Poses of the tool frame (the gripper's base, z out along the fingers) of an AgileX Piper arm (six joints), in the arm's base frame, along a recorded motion.
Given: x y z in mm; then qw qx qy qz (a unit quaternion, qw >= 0).
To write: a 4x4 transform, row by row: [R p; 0 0 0 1], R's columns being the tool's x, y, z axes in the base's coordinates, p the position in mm. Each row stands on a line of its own. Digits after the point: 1 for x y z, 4 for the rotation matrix.
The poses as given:
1: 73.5 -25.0 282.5 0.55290 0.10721 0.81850 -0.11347
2: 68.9 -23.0 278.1 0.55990 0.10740 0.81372 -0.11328
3: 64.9 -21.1 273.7 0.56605 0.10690 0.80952 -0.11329
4: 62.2 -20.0 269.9 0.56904 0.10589 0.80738 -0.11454
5: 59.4 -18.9 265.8 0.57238 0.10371 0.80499 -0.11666
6: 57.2 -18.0 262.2 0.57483 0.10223 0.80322 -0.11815
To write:
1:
-0.3656 0.3010 0.8808 73.5
0.0500 0.9513 -0.3043 -25.0
-0.9294 -0.0672 -0.3629 282.5
0 0 0 1

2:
-0.3500 0.3016 0.8869 68.9
0.0479 0.9513 -0.3046 -23.0
-0.9355 -0.0641 -0.3474 278.1
0 0 0 1

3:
-0.3363 0.3013 0.8922 64.9
0.0448 0.9515 -0.3044 -21.1
-0.9407 -0.0624 -0.3335 273.7
0 0 0 1

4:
-0.3300 0.3013 0.8946 62.2
0.0406 0.9513 -0.3055 -20.0
-0.9431 -0.0644 -0.3261 269.9
0 0 0 1

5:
-0.3232 0.3005 0.8973 59.4
0.0334 0.9513 -0.3065 -18.9
-0.9457 -0.0691 -0.3175 265.8
0 0 0 1

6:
-0.3182 0.3001 0.8993 57.2
0.0284 0.9512 -0.3073 -18.0
-0.9476 -0.0723 -0.3112 262.2
0 0 0 1

